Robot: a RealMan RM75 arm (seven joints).
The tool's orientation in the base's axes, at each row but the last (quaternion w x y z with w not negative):
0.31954, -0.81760, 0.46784, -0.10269
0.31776, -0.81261, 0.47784, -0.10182
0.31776, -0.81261, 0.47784, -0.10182
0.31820, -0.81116, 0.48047, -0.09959
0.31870, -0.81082, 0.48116, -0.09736
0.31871, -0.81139, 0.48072, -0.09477
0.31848, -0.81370, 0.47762, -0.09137
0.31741, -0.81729, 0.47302, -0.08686
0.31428, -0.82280, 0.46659, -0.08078
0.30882, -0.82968, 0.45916, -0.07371
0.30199, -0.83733, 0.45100, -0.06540
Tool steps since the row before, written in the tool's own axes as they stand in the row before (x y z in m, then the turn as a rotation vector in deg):
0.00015, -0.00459, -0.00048, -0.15, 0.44, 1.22
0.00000, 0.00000, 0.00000, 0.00, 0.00, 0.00
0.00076, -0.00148, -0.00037, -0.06, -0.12, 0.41
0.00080, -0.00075, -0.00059, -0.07, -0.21, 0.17
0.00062, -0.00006, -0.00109, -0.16, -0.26, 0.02
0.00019, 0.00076, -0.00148, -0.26, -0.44, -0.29
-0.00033, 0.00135, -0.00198, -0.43, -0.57, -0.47
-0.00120, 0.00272, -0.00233, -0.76, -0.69, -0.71
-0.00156, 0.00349, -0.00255, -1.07, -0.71, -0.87
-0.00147, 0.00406, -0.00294, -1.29, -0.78, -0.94
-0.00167, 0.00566, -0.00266, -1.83, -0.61, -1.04
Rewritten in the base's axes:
0.00307, 0.00131, 0.00319, 0.18, 0.49, -1.20
0.00000, 0.00000, 0.00000, 0.00, 0.00, 0.00
0.00128, -0.00029, 0.00109, 0.25, 0.26, -0.24
0.00068, -0.00067, 0.00080, 0.19, 0.20, 0.01
-0.00014, -0.00096, 0.00079, 0.11, 0.23, 0.17
-0.00113, -0.00104, 0.00066, 0.05, 0.24, 0.53
-0.00204, -0.00104, 0.00078, -0.03, 0.35, 0.78
-0.00363, -0.00098, 0.00038, -0.23, 0.56, 1.09
-0.00445, -0.00113, 0.00020, -0.45, 0.75, 1.28
-0.00494, -0.00169, 0.00023, -0.55, 0.93, 1.41
-0.00604, -0.00219, -0.00077, -1.03, 1.24, 1.48

